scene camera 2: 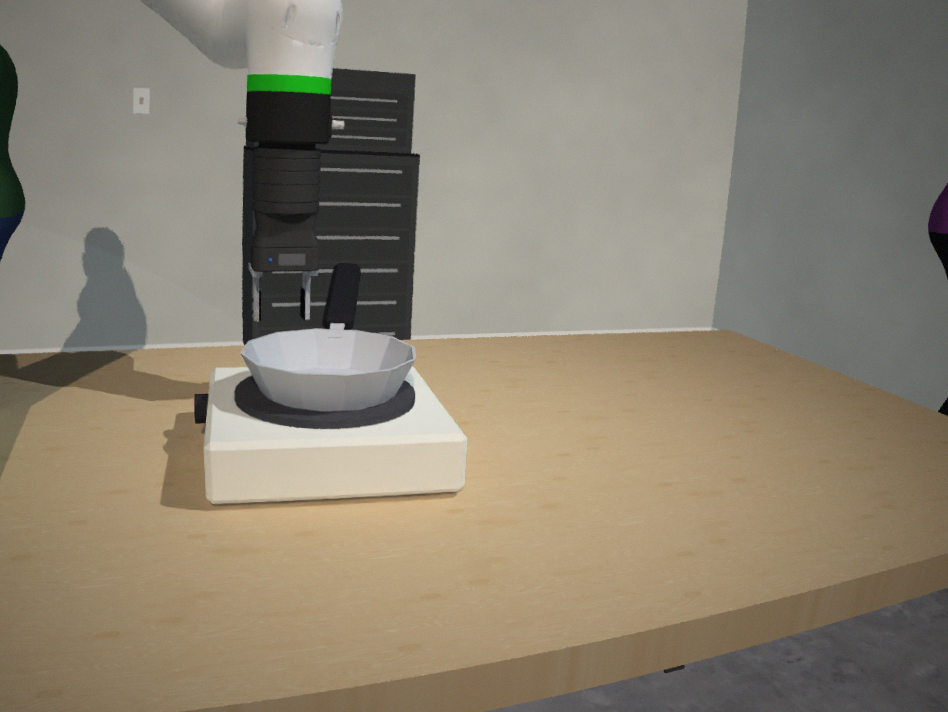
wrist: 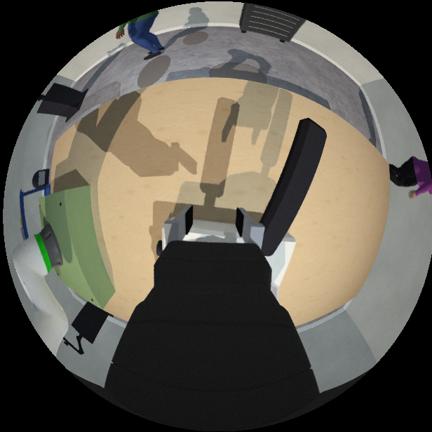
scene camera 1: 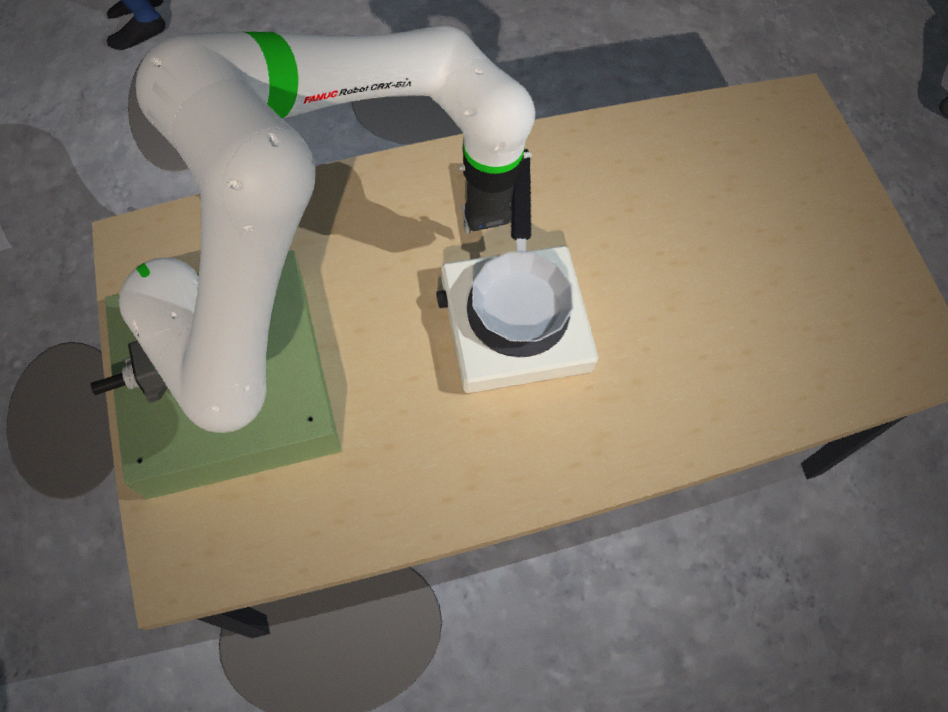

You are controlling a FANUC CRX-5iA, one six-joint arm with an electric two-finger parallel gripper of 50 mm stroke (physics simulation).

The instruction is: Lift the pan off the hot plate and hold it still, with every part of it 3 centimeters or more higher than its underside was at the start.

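Frame: origin at the arm's base, x ahead, y left, z up, level; metres.
Where they show: gripper, fingertip midpoint: (scene camera 2: 281, 318) (scene camera 1: 482, 225).
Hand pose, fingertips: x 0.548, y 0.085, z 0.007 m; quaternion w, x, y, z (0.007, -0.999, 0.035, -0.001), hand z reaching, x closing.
Observation:
After its pixels a point has its place.
The grey faceted pan (scene camera 1: 521, 298) {x 0.571, y -0.061, z -0.028 m} (scene camera 2: 329, 375) {x 0.543, y -0.158, z 0.010 m} rests upright on the black disc of the white hot plate (scene camera 1: 528, 375) {x 0.536, y -0.193, z -0.057 m} (scene camera 2: 337, 469) {x 0.541, y -0.194, z -0.068 m} (wrist: 286, 254). Its black handle (scene camera 1: 521, 200) {x 0.627, y 0.098, z 0.033 m} (scene camera 2: 342, 295) {x 0.625, y 0.089, z 0.032 m} (wrist: 297, 185) slopes up and away from the rim on the far side. My gripper (scene camera 2: 281, 318) {x 0.548, y 0.085, z 0.007 m} (wrist: 214, 215) is open and empty, pointing down. In scene camera 2 it hangs left of the handle, with its fingertips above the rim's height. In the wrist view the handle is outside the fingers, right of the right finger. The fingertips are hard to make out in scene camera 1.
A black knob (scene camera 1: 442, 298) {x 0.442, y -0.003, z -0.055 m} (scene camera 2: 200, 408) {x 0.440, y -0.011, z -0.064 m} sticks out of the hot plate's left side. The arm stands on a green base block (scene camera 1: 291, 452) {x 0.109, y -0.201, z -0.042 m} (wrist: 82, 240) at the left end of the wooden table (scene camera 1: 689, 306) {x 0.894, y -0.144, z -0.104 m} (scene camera 2: 651, 459) {x 0.902, y -0.187, z -0.105 m}. A dark drawer cabinet (scene camera 2: 367, 183) stands behind.

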